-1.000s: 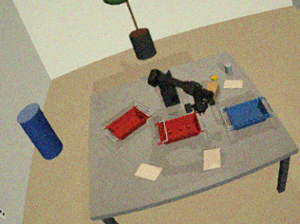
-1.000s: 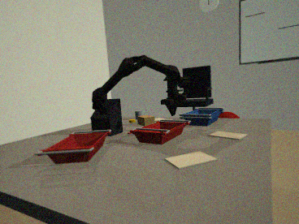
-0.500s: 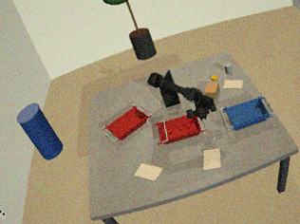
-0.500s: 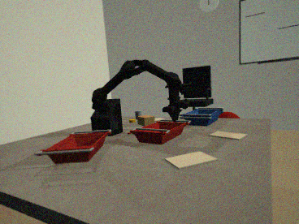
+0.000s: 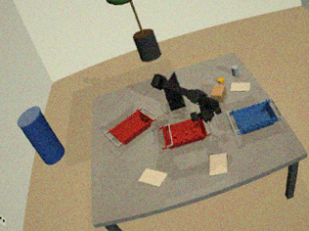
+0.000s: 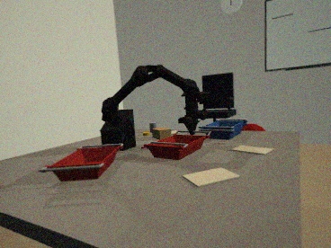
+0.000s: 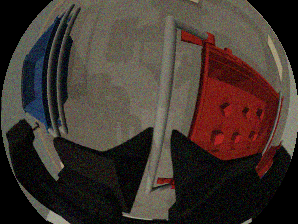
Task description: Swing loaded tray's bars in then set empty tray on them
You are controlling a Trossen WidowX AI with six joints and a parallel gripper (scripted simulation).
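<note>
Now: gripper tip 220 mm past the red tray, 490 mm to the left of it and 10 mm above it. Round my gripper tip: grey cylinder (490 mm behind, 370 mm to the left, 20 mm below); small yellow piece (460 mm behind, 230 mm to the left, 50 mm below); tan block (290 mm behind, 160 mm to the left, 30 mm below).
</note>
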